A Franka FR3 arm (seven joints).
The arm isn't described. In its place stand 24 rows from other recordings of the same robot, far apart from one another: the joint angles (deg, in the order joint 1, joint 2, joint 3, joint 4, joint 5, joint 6, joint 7), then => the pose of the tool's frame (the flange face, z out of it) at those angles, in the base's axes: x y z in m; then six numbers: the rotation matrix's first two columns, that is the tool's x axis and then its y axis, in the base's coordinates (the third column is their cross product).
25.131, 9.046, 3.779, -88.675, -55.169, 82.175, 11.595 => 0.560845 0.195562 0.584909 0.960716 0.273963 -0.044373 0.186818 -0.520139 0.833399
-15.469, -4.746, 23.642, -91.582, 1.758, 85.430, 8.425 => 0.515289 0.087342 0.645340 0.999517 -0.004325 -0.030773 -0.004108 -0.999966 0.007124
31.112, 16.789, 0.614, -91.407, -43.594, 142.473, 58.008 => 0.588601 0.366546 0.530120 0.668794 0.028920 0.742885 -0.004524 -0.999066 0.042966
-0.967, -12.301, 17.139, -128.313, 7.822, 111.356, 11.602 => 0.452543 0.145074 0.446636 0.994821 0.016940 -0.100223 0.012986 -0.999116 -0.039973
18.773, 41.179, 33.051, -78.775, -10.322, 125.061, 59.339 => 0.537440 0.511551 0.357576 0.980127 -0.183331 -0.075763 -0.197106 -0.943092 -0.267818
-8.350, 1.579, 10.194, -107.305, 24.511, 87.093, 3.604 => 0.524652 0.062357 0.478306 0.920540 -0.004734 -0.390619 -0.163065 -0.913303 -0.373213
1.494, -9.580, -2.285, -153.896, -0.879, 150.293, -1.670 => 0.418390 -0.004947 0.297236 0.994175 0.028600 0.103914 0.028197 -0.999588 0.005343
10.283, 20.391, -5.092, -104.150, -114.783, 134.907, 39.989 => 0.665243 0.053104 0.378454 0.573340 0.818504 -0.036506 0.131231 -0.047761 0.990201
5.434, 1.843, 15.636, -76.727, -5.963, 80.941, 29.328 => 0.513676 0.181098 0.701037 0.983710 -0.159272 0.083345 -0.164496 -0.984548 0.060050
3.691, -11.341, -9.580, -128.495, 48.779, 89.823, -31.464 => 0.449573 0.032179 0.455683 0.967097 0.252301 -0.032666 0.115033 -0.548190 -0.828405
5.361, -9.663, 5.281, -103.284, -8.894, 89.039, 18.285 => 0.490068 0.078624 0.603940 0.990795 -0.133384 -0.023088 -0.126825 -0.974296 0.186181
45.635, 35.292, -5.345, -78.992, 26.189, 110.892, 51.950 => 0.519071 0.497391 0.354748 0.891160 -0.312313 -0.329080 -0.376831 -0.913467 -0.153545
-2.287, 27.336, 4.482, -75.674, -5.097, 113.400, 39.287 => 0.716848 0.010278 0.481229 0.791158 -0.586811 0.172401 -0.583379 -0.808690 -0.075425
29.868, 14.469, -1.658, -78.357, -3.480, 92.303, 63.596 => 0.560074 0.295953 0.574326 0.816660 -0.574326 0.056709 -0.576609 -0.816121 0.038336
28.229, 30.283, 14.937, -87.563, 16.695, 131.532, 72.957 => 0.541595 0.473204 0.386569 0.736160 -0.605071 -0.303245 -0.676472 -0.671910 -0.301534
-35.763, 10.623, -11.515, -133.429, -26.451, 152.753, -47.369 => 0.370495 -0.382590 0.273190 0.915776 0.368591 -0.159670 0.399348 -0.878277 0.262967
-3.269, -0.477, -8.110, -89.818, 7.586, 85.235, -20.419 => 0.535244 -0.092723 0.624530 0.986121 0.164815 -0.020027 0.160038 -0.975716 -0.149554
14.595, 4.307, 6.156, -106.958, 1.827, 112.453, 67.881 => 0.545775 0.207604 0.474668 0.671396 -0.740603 -0.027121 -0.741069 -0.670589 -0.033568
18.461, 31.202, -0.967, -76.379, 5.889, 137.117, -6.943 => 0.718484 0.230571 0.473571 0.810384 0.310022 0.497156 0.372747 -0.927473 -0.029228
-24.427, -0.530, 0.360, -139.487, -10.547, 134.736, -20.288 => 0.431749 -0.195655 0.301271 0.991002 0.063061 -0.118063 0.073307 -0.993718 0.084556
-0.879, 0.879, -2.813, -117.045, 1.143, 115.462, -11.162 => 0.547531 -0.034079 0.430103 0.991829 0.121493 -0.038928 0.120586 -0.992391 -0.024879
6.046, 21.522, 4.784, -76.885, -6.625, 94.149, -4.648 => 0.656289 0.104321 0.509950 0.959373 0.270623 -0.079792 0.276637 -0.957845 0.077495
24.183, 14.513, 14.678, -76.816, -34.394, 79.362, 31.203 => 0.528639 0.310600 0.590054 0.986834 0.112293 0.116396 0.034421 -0.849013 0.527249
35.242, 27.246, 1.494, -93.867, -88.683, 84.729, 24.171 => 0.594555 0.297309 0.404640 0.848424 0.515164 -0.121580 0.095554 0.076853 0.992453
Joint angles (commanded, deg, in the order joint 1, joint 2, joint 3, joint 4, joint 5, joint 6, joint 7), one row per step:
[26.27 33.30 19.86 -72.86 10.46 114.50 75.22]
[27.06 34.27 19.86 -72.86 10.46 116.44 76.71]
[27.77 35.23 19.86 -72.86 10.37 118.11 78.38]
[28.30 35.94 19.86 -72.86 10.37 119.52 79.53]
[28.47 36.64 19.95 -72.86 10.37 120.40 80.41]
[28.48 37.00 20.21 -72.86 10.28 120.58 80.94]
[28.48 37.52 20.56 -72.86 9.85 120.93 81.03]
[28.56 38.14 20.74 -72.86 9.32 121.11 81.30]
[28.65 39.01 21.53 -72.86 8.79 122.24 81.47]
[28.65 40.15 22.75 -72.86 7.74 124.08 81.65]
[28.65 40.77 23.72 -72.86 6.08 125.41 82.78]
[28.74 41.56 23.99 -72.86 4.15 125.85 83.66]
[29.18 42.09 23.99 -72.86 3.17 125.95 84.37]
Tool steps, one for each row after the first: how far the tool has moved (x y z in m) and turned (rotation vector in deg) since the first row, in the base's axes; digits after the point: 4 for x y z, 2 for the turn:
[-0.0020 0.0094 -0.0087 0.59 0.05 -1.28]
[-0.0039 0.0177 -0.0178 0.95 0.31 -2.68]
[-0.0053 0.0240 -0.0242 1.37 0.40 -3.71]
[-0.0051 0.0272 -0.0313 1.54 0.77 -4.60]
[-0.0061 0.0293 -0.0350 1.50 1.18 -4.91]
[-0.0071 0.0319 -0.0403 1.37 1.22 -4.71]
[-0.0078 0.0341 -0.0476 0.92 1.40 -4.64]
[-0.0111 0.0410 -0.0550 1.31 1.33 -4.32]
[-0.0151 0.0500 -0.0635 1.99 0.78 -3.86]
[-0.0186 0.0565 -0.0668 2.09 -0.03 -4.04]
[-0.0193 0.0588 -0.0757 1.03 -0.67 -4.01]
[-0.0227 0.0627 -0.0825 0.25 -0.76 -3.89]

